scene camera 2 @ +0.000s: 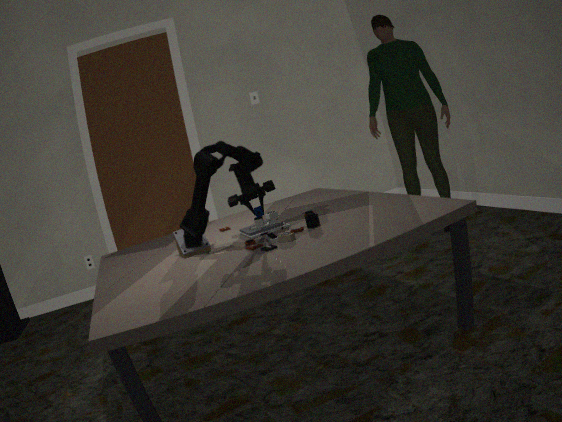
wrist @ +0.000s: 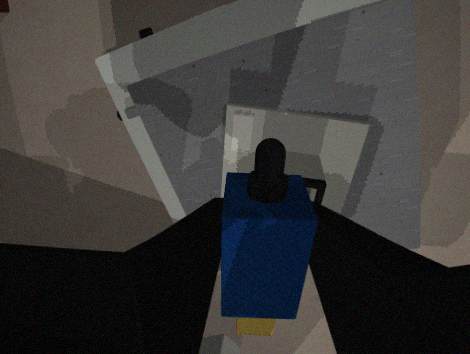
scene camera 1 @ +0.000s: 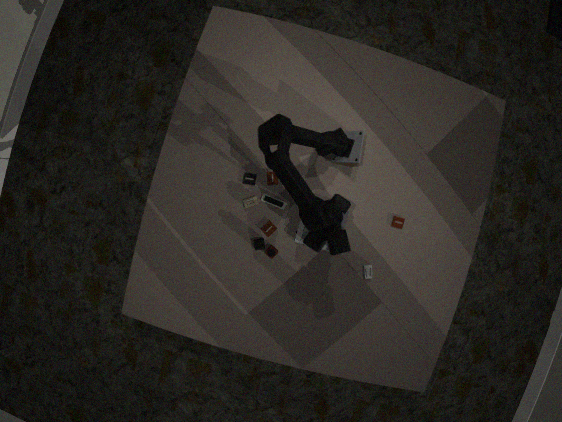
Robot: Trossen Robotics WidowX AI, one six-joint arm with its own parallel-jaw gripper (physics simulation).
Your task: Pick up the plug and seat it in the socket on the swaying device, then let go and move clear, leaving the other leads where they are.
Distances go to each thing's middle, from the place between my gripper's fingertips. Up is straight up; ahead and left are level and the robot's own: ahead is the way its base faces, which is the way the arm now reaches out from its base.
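I see the grey device [wrist: 340, 92] 4 cm below my hand and 1 cm ahead of it. There is a blue plug [wrist: 268, 223] too, and that one is 1 cm above my hand and 1 cm to the left.
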